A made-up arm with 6 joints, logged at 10 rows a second.
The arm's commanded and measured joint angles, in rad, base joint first. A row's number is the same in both.
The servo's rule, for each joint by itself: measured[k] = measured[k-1] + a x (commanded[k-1-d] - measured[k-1]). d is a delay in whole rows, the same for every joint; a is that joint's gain. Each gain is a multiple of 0.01, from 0.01 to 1. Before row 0 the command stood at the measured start. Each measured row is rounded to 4 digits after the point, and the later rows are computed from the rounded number. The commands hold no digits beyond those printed.
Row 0, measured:
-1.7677, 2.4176, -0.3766, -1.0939, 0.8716, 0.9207
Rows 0 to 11, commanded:
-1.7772, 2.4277, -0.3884, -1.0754, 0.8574, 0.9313
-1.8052, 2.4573, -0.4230, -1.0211, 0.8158, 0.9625
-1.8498, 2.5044, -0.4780, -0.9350, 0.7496, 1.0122
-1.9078, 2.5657, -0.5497, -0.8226, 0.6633, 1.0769
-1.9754, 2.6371, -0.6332, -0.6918, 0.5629, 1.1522
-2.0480, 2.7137, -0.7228, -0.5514, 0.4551, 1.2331
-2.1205, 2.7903, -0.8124, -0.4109, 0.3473, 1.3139
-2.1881, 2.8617, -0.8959, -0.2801, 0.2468, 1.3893
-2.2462, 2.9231, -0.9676, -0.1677, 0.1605, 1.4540
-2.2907, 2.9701, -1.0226, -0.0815, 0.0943, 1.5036
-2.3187, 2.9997, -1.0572, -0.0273, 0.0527, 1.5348
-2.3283, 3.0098, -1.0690, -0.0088, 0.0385, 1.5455
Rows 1 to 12, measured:
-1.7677, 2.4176, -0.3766, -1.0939, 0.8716, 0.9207
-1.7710, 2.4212, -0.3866, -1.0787, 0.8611, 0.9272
-1.7830, 2.4342, -0.4175, -1.0315, 0.8276, 0.9487
-1.8064, 2.4595, -0.4689, -0.9524, 0.7699, 0.9874
-1.8419, 2.4977, -0.5376, -0.8460, 0.6910, 1.0420
-1.8886, 2.5479, -0.6189, -0.7196, 0.5962, 1.1092
-1.9444, 2.6076, -0.7072, -0.5817, 0.4918, 1.1848
-2.0060, 2.6734, -0.7966, -0.4416, 0.3849, 1.2636
-2.0697, 2.7412, -0.8810, -0.3092, 0.2827, 1.3403
-2.1315, 2.8067, -0.9546, -0.1932, 0.1923, 1.4097
-2.1872, 2.8655, -1.0124, -0.1016, 0.1198, 1.4670
-2.2332, 2.9138, -1.0505, -0.0407, 0.0701, 1.5084
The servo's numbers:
d 1
a 0.35 0.36 0.85 0.82 0.74 0.61

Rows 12 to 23, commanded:
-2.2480, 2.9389, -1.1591, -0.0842, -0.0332, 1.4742
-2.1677, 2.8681, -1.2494, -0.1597, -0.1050, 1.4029
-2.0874, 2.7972, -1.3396, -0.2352, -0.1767, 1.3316
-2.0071, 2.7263, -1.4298, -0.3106, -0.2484, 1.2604
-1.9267, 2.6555, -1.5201, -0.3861, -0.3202, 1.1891
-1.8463, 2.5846, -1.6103, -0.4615, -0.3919, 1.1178
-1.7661, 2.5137, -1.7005, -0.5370, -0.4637, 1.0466
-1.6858, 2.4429, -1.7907, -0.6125, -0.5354, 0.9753
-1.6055, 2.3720, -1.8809, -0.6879, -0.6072, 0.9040
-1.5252, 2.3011, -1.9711, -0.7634, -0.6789, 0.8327
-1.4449, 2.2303, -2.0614, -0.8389, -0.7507, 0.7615
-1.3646, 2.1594, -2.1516, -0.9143, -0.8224, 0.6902
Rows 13 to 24, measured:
-2.2665, 2.9484, -1.0662, -0.0145, 0.0467, 1.5310
-2.2600, 2.9450, -1.1452, -0.0717, -0.0124, 1.4964
-2.2277, 2.9173, -1.2338, -0.1439, -0.0809, 1.4394
-2.1786, 2.8741, -1.3237, -0.2188, -0.1518, 1.3736
-2.1186, 2.8209, -1.4139, -0.2941, -0.2233, 1.3045
-2.0514, 2.7614, -1.5042, -0.3695, -0.2950, 1.2341
-1.9796, 2.6978, -1.5944, -0.4449, -0.3667, 1.1632
-1.9049, 2.6315, -1.6846, -0.5204, -0.4385, 1.0921
-1.8282, 2.5636, -1.7748, -0.5959, -0.5102, 1.0209
-1.7503, 2.4946, -1.8650, -0.6713, -0.5820, 0.9496
-1.6715, 2.4249, -1.9552, -0.7468, -0.6537, 0.8783
-1.5922, 2.3548, -2.0455, -0.8223, -0.7255, 0.8071

